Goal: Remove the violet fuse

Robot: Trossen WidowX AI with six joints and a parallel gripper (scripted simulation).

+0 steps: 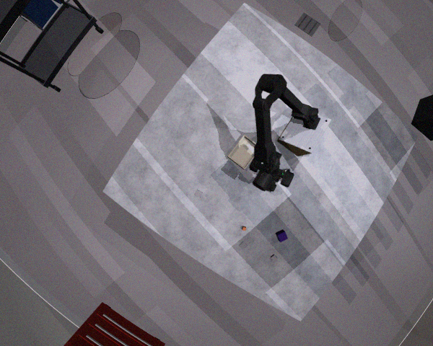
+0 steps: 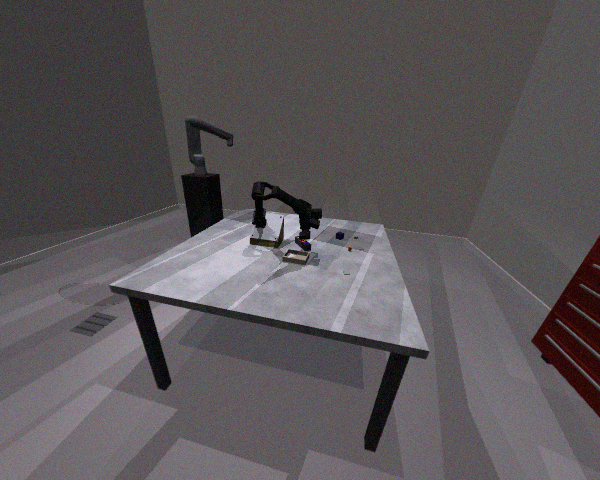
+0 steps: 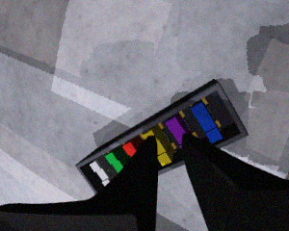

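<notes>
Right now my gripper tip is 40 mm above the violet fuse and 10 mm past it. Round my gripper tip: yellow fuse 40 mm below, 20 mm behind, 10 mm to the left; blue fuse 40 mm below, 20 mm to the right, 10 mm ahead; red fuse 40 mm below, 30 mm to the left, 30 mm behind.
</notes>
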